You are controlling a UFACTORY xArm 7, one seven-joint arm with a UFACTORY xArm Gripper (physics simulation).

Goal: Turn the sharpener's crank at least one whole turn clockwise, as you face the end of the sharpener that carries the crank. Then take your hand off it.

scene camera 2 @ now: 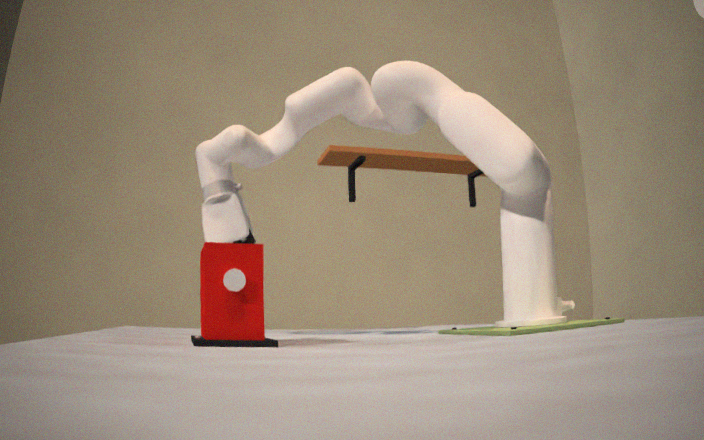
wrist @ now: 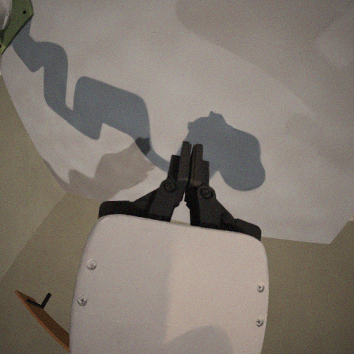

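Note:
The sharpener is a red upright box on a black base, at the left in the scene view. A round white disc is on the face toward that camera. The crank does not show in the scene view or in the wrist view. My gripper is shut with nothing between its fingertips. In the scene view its white body stands above and behind the box's top edge, and its fingers are hidden behind the box.
A brown wall shelf with black brackets hangs behind the arm. The arm's base stands on a green plate at the right of the table in the scene view. The arm's shadow falls across the table in the wrist view.

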